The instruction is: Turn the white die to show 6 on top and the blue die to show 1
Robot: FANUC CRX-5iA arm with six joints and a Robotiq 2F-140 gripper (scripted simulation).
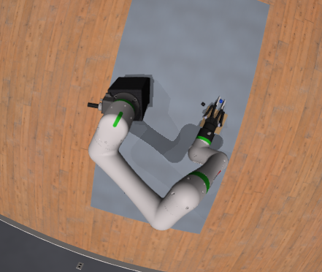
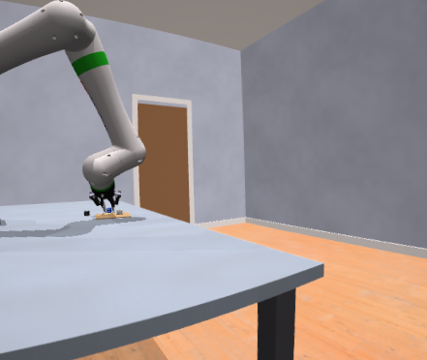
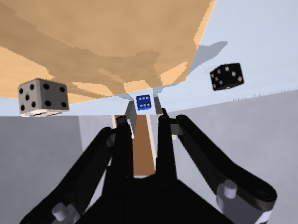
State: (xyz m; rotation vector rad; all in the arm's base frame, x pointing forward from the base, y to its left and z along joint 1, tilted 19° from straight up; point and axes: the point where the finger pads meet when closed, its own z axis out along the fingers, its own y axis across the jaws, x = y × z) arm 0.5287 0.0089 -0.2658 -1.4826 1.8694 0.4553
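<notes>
Right now my hand is 20 mm above the blue die and 10 mm to the right of it. The rest, counted from my hand: black die 100 mm behind, 30 mm to the right, 20 mm below; tan mat 110 mm to the right, 30 mm below, 10 mm behind; white die 120 mm to the right, 20 mm below, 20 mm ahead.
</notes>
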